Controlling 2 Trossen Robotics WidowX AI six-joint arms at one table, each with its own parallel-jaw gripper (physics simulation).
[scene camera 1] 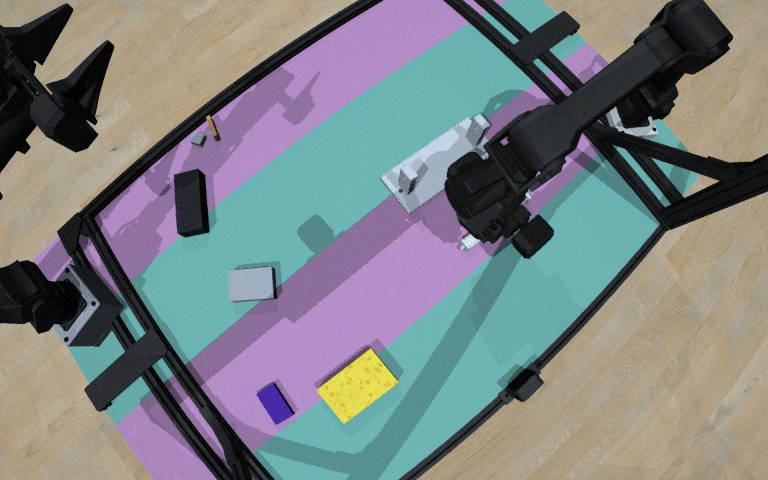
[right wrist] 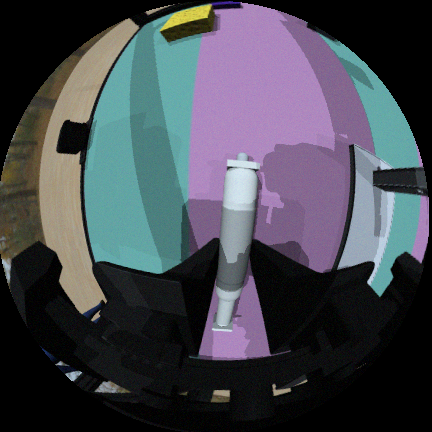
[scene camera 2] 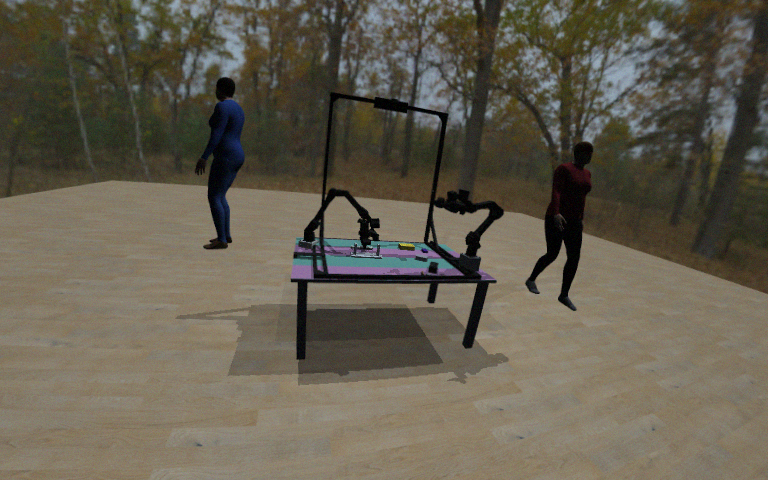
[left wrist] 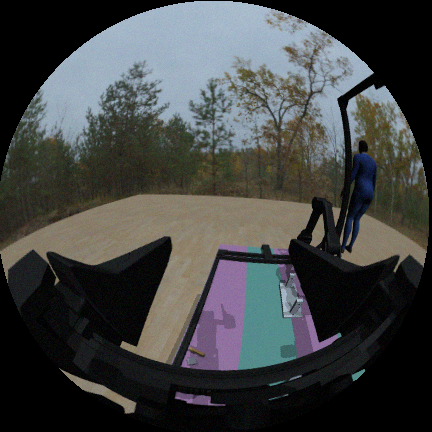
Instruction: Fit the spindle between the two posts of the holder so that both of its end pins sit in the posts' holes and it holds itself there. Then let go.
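Where they show: left gripper, fingertip midpoint: (scene camera 1: 90,23) (scene camera 2: 435,203) (left wrist: 232,244); right gripper, fingertip midpoint: (right wrist: 234,244) (scene camera 2: 364,248); left arm's base, origin of the base link: (scene camera 1: 66,304) (scene camera 2: 470,255); right arm's base, origin of the base link: (scene camera 1: 631,112) (scene camera 2: 308,240).
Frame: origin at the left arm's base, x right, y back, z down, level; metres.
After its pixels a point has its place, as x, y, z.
The white-grey spindle (scene camera 1: 469,241) {0.430, -0.529, 0.074} (right wrist: 239,220) {0.434, -0.555, 0.074} lies between the fingers of my right gripper (right wrist: 234,244) {0.440, -0.575, 0.088}, which is shut on its thick middle. In scene camera 1 the arm covers most of it; both ends show. Whether it touches the table, I cannot tell. The holder (scene camera 1: 433,169) {0.305, -0.592, 0.088} (scene camera 2: 367,256) {0.273, -0.616, 0.088} (left wrist: 286,300) {0.286, -0.600, 0.088} (right wrist: 362,200) {0.322, -0.553, 0.088}, a pale plate with two upright posts, stands beside it, with nothing between its posts. One post (right wrist: 400,181) shows in the right wrist view. My left gripper (scene camera 1: 90,25) {0.000, -0.350, -0.325} (left wrist: 232,244) {0.000, -0.350, -0.325} is open and empty, high beyond the table's edge.
A yellow sponge (scene camera 1: 357,386) {0.442, -0.236, 0.066} (right wrist: 189,22), a purple block (scene camera 1: 275,403) {0.362, -0.123, 0.081}, a grey box (scene camera 1: 250,284) {0.206, -0.243, 0.071} and a black box (scene camera 1: 191,202) {0.029, -0.273, 0.062} lie on the table. A small grey cube (scene camera 1: 198,139) {-0.063, -0.364, 0.081} and an orange stick (scene camera 1: 212,127) {-0.053, -0.397, 0.072} lie near the black frame rail (scene camera 1: 237,93) {-0.079, -0.479, 0.089}.
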